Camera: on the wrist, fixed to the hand. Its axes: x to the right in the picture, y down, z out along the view.
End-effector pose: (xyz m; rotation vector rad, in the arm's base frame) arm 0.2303 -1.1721 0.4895 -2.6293 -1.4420 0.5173
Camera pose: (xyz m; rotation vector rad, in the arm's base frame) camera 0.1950 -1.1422 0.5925 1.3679 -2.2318 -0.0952
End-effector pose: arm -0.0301 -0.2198 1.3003 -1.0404 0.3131 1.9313
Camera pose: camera 0.0775 -0.2402 1.2731 -0.1916 -0.7310 -1.0690
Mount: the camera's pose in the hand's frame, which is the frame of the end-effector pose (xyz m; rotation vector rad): -0.0179 -0.0699 -0.0868 -0.2797 -0.0806 3.0496
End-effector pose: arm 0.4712 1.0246 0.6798 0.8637 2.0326 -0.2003
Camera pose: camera 0.3740 1.0022 0.7326 2.2594 -0.9161 1.4525
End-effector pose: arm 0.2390 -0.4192 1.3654 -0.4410 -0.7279 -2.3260
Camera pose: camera 0.1948 -0.4186 1.2615 -0.7020 0.4784 0.5620
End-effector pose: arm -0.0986 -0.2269 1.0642 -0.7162 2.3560 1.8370
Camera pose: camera -0.0353 -0.3146 1.0318 -1.7796 -0.4793 -0.3112
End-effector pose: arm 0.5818 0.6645 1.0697 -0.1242 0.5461 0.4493
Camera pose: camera 0.5581 0.5750 1.0051 -0.5192 -0.0741 -2.7284
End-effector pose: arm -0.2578 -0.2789 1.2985 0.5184 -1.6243 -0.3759
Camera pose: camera -0.1626 -0.3232 1.2570 -2.1434 -0.7190 1.5776
